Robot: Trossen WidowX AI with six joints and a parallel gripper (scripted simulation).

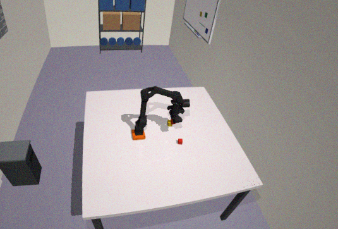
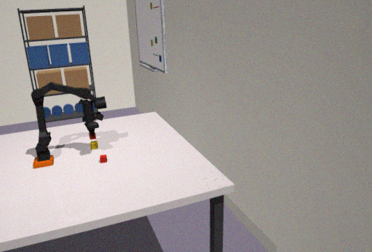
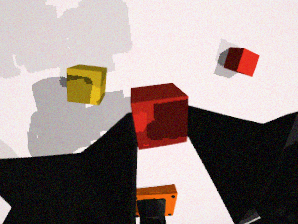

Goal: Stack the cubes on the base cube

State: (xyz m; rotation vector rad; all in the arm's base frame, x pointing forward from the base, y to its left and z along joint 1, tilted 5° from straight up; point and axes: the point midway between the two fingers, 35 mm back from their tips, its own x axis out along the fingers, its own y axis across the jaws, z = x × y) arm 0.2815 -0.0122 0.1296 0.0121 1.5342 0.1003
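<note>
Now: gripper tip 9 cm above the yellow base cube, 7 cm to the right of it and 1 cm short of it. From my gripper tip the other things lie so: red cube: right at my gripper tip.
</note>
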